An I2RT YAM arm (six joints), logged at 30 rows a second.
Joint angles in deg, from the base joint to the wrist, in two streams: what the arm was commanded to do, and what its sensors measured. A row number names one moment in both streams.
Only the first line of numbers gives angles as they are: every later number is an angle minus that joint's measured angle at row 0.
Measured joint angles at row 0:
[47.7 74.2 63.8 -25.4 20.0 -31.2]
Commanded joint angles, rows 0 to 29:
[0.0 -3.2 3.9 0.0 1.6 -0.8]
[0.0 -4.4 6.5 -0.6 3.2 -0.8]
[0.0 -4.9 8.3 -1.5 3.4 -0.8]
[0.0 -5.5 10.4 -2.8 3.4 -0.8]
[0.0 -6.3 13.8 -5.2 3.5 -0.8]
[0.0 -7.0 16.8 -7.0 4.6 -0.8]
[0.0 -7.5 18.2 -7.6 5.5 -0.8]
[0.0 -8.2 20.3 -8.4 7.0 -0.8]
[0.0 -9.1 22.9 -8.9 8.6 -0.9]
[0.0 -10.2 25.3 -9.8 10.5 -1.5]
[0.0 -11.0 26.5 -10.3 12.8 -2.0]
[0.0 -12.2 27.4 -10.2 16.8 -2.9]
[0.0 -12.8 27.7 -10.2 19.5 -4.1]
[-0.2 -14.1 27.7 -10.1 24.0 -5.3]
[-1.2 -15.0 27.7 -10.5 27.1 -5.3]
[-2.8 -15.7 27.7 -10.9 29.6 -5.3]
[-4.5 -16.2 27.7 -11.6 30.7 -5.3]
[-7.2 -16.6 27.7 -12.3 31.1 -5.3]
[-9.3 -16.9 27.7 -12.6 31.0 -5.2]
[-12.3 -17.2 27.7 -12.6 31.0 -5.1]
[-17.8 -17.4 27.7 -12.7 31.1 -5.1]
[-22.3 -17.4 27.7 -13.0 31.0 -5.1]
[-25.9 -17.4 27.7 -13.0 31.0 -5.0]
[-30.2 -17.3 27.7 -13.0 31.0 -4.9]
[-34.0 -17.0 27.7 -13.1 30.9 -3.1]
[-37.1 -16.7 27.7 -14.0 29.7 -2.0]
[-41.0 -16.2 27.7 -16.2 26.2 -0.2]
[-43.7 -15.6 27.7 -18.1 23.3 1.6]
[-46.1 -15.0 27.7 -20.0 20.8 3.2]
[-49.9 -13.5 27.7 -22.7 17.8 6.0]
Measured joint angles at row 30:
[-43.5 -16.0 27.0 -19.4 25.8 -1.0]
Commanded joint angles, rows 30 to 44:
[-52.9 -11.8 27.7 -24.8 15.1 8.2]
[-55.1 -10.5 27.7 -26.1 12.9 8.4]
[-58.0 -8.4 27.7 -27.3 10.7 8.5]
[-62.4 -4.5 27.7 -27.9 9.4 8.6]
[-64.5 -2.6 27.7 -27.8 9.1 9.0]
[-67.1 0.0 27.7 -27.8 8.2 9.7]
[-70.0 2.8 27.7 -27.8 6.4 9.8]
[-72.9 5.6 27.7 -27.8 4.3 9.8]
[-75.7 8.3 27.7 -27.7 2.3 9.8]
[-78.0 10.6 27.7 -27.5 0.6 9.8]
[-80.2 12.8 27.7 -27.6 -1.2 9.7]
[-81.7 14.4 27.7 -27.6 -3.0 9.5]
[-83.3 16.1 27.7 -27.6 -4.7 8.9]
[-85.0 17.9 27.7 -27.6 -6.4 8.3]
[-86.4 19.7 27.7 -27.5 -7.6 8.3]
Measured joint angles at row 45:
[-82.9 16.2 27.3 -27.8 -1.2 8.4]
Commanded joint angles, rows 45 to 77:
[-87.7 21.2 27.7 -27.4 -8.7 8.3]
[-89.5 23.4 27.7 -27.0 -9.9 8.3]
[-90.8 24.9 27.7 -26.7 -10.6 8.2]
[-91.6 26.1 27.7 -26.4 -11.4 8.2]
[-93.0 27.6 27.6 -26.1 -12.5 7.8]
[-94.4 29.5 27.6 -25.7 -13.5 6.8]
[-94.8 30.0 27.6 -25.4 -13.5 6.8]
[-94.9 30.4 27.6 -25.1 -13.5 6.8]
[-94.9 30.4 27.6 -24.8 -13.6 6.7]
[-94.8 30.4 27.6 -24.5 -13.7 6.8]
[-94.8 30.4 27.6 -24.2 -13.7 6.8]
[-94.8 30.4 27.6 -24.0 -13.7 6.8]
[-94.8 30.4 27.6 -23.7 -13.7 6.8]
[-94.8 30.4 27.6 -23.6 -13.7 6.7]
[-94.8 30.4 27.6 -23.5 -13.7 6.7]
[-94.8 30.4 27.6 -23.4 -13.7 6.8]
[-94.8 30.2 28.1 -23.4 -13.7 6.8]
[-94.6 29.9 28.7 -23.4 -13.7 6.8]
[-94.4 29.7 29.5 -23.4 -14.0 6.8]
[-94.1 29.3 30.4 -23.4 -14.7 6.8]
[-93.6 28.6 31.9 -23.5 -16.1 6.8]
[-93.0 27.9 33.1 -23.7 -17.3 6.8]
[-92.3 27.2 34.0 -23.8 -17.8 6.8]
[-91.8 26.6 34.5 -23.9 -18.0 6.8]
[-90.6 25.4 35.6 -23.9 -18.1 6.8]
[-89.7 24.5 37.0 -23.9 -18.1 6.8]
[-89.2 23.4 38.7 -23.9 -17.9 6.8]
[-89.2 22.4 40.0 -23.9 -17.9 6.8]
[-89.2 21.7 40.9 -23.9 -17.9 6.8]
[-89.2 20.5 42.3 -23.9 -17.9 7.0]
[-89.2 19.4 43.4 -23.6 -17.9 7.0]
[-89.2 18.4 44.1 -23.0 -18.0 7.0]
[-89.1 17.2 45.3 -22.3 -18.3 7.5]
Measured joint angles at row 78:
[-89.2 21.1 41.9 -23.6 -17.2 6.9]
